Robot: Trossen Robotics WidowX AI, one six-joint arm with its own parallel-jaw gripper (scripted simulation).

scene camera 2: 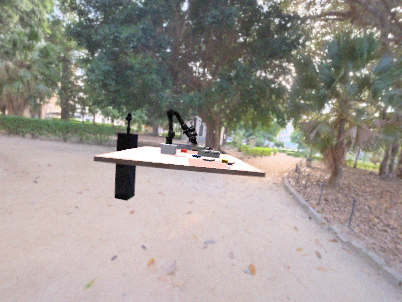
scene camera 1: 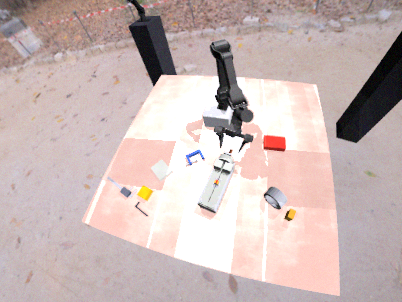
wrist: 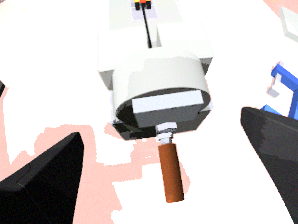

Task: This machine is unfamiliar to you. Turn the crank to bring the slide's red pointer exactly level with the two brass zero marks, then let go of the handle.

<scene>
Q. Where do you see a slide machine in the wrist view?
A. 153, 66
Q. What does the gripper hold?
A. Nothing.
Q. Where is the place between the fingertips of the gripper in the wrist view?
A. At 164, 127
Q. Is the gripper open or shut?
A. Open.
</scene>
